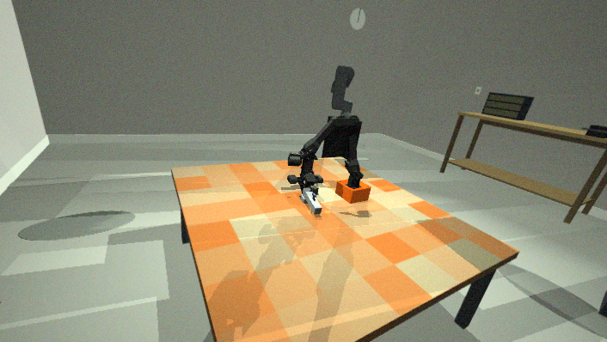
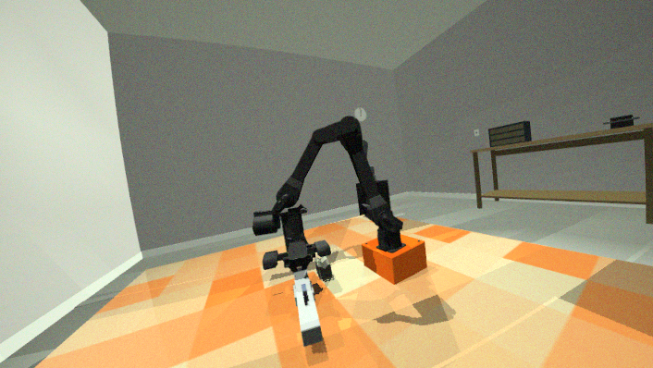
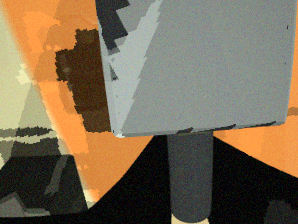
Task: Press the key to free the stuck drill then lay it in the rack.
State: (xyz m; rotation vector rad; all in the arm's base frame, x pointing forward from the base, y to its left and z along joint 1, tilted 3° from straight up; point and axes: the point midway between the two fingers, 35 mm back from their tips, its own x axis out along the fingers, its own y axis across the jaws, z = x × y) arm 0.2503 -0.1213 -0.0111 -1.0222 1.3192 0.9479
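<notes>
Right now my gripper tip is 9 cm past the grey rack and 3 cm to the left of it. Round my gripper tip: grey block (3 cm ahead, 11 cm to the left, 1 cm above); then thin dark blue drill (4 cm ahead, 13 cm to the left, 3 cm above).
</notes>
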